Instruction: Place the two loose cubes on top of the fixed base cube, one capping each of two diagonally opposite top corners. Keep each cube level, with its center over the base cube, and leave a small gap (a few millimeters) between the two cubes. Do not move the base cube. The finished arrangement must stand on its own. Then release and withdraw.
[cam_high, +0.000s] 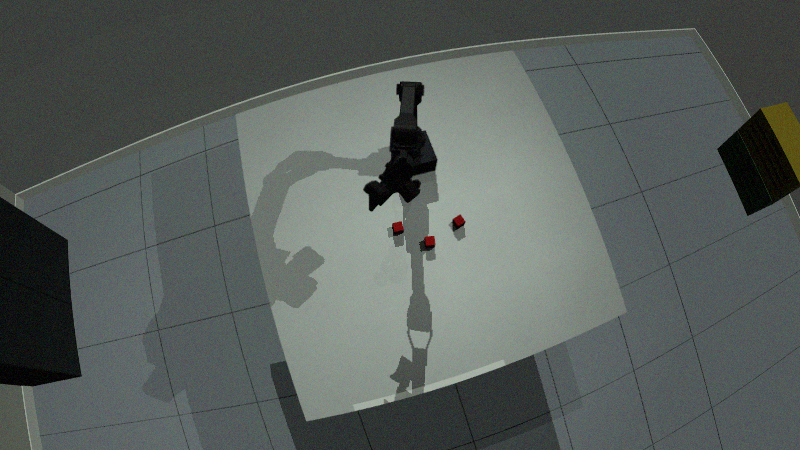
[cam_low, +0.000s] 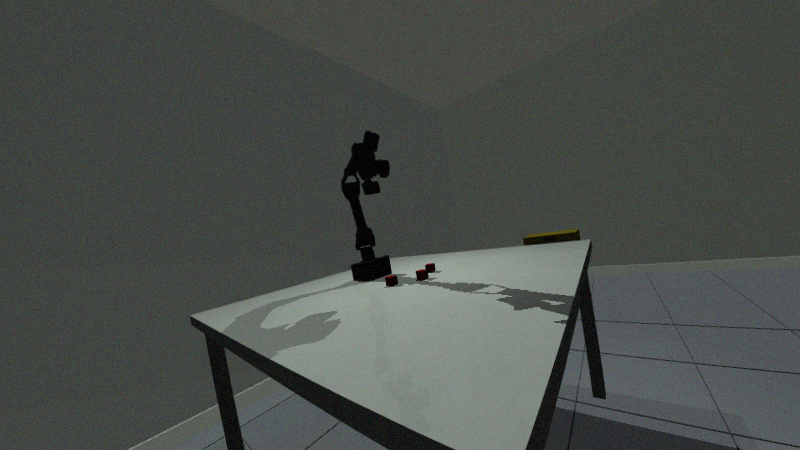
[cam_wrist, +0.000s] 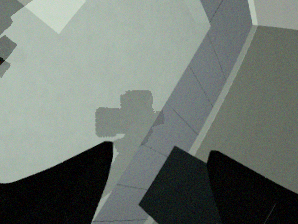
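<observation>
The red cube lies 20 mm ahead of my gripper tip, 180 mm to the left of it and 360 mm below it.
</observation>
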